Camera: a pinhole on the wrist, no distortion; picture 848 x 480 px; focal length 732.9 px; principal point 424.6 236.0 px. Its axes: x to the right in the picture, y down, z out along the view. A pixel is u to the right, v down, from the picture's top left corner.
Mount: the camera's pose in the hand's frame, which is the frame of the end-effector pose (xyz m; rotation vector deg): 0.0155 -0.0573 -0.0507 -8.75 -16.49 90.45
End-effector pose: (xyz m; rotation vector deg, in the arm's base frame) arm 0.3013 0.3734 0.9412 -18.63 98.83 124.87
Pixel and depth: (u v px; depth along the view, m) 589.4 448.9 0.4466
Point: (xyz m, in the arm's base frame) 0.5266 0.6831 1.1161
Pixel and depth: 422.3 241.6 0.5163
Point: 0.4763 0.8083 1.0026
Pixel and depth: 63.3 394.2 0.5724
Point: 0.7019 0.8493 0.7938
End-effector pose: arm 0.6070 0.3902 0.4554 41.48 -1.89 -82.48
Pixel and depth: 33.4 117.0 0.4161
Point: 0.1723 0.2776 0.5940
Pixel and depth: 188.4 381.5 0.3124
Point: 0.3242 0.4162 0.5951
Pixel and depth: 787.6 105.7 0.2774
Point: 0.5481 0.3009 0.6778
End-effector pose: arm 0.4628 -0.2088 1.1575 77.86 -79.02 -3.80
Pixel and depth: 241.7 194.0 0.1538
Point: 0.4611 -0.2922 1.0376
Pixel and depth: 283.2 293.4 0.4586
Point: 0.2799 -0.3998 0.8073
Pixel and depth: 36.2 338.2 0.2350
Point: 0.4616 -0.3175 0.9147
